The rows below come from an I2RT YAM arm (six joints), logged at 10 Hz.
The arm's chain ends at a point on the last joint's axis. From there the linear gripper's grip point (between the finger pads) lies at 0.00 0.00 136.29 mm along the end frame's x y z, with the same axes.
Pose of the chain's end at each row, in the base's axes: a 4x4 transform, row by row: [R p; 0 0 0 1], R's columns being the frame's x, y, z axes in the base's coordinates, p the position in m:
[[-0.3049 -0.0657 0.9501 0.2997], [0.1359 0.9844 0.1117 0.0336], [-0.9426 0.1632 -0.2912 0.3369], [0 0 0 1]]
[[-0.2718 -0.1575 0.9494 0.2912], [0.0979 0.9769 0.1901 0.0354], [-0.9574 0.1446 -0.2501 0.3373], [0 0 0 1]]
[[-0.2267 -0.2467 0.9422 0.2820], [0.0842 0.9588 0.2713 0.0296], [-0.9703 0.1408 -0.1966 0.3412], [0 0 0 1]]
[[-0.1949 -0.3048 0.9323 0.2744], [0.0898 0.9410 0.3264 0.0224], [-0.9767 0.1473 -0.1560 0.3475], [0 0 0 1]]
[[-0.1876 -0.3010 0.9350 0.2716], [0.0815 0.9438 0.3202 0.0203], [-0.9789 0.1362 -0.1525 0.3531], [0 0 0 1]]
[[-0.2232 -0.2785 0.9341 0.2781], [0.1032 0.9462 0.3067 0.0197], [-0.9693 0.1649 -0.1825 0.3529], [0 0 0 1]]
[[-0.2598 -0.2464 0.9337 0.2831], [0.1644 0.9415 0.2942 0.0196], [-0.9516 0.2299 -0.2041 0.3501], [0 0 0 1]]
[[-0.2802 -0.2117 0.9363 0.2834], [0.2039 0.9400 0.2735 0.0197], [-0.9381 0.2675 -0.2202 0.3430], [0 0 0 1]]
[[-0.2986 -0.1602 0.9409 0.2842], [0.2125 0.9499 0.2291 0.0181], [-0.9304 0.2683 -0.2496 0.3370], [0 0 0 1]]
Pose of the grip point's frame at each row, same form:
[[-0.3049 -0.0657 0.9501 0.4292], [0.1359 0.9844 0.1117 0.0488], [-0.9426 0.1632 -0.2912 0.2972], [0 0 0 1]]
[[-0.2718 -0.1575 0.9494 0.4206], [0.0979 0.9769 0.1901 0.0613], [-0.9574 0.1446 -0.2501 0.3032], [0 0 0 1]]
[[-0.2267 -0.2467 0.9422 0.4104], [0.0842 0.9588 0.2713 0.0666], [-0.9703 0.1408 -0.1966 0.3144], [0 0 0 1]]
[[-0.1949 -0.3048 0.9323 0.4015], [0.0898 0.9410 0.3264 0.0669], [-0.9767 0.1473 -0.1560 0.3262], [0 0 0 1]]
[[-0.1876 -0.3010 0.9350 0.3990], [0.0815 0.9438 0.3202 0.0639], [-0.9789 0.1362 -0.1525 0.3323], [0 0 0 1]]
[[-0.2232 -0.2785 0.9341 0.4054], [0.1032 0.9462 0.3067 0.0615], [-0.9693 0.1649 -0.1825 0.3280], [0 0 0 1]]
[[-0.2598 -0.2464 0.9337 0.4104], [0.1644 0.9415 0.2942 0.0597], [-0.9516 0.2299 -0.2041 0.3223], [0 0 0 1]]
[[-0.2802 -0.2117 0.9363 0.4110], [0.2039 0.9400 0.2735 0.0570], [-0.9381 0.2675 -0.2202 0.3130], [0 0 0 1]]
[[-0.2986 -0.1602 0.9409 0.4124], [0.2125 0.9499 0.2291 0.0493], [-0.9304 0.2683 -0.2496 0.3030], [0 0 0 1]]

